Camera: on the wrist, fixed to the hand. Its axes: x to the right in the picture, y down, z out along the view.
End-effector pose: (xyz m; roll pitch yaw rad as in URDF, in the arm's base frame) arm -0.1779 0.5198 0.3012 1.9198 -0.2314 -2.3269
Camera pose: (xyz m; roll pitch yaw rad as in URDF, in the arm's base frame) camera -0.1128 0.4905 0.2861 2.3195 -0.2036 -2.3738
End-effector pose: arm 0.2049 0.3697 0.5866 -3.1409 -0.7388 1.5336
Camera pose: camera 0.1709 0.3110 0.6135 -2.7600 -0.6862 1.5468
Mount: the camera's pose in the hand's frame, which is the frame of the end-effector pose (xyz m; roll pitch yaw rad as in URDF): -0.0262 -0.0318 -0.0602 0.3898 -0.0526 -0.0102
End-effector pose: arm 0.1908 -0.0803 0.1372 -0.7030 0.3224 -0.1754
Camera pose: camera 0.1474 -0.1368 0.1214 -0.3054 0.2756 -0.1481
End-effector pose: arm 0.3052 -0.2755 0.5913 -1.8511 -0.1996 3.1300
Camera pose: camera 0.3408 -0.2269 0.6324 -1.4722 -0.1946 -3.0988
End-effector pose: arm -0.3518 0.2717 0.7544 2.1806 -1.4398 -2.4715
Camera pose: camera -0.3006 0.2261 0.7295 2.7853 -1.3973 -2.6891
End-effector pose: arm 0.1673 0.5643 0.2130 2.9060 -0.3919 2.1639
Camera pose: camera 0.1545 0.5029 0.2502 -2.9868 -0.3384 2.1614
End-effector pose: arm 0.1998 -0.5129 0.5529 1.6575 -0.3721 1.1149
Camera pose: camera 0.1370 -0.4986 0.5187 2.0666 -0.3569 1.0599
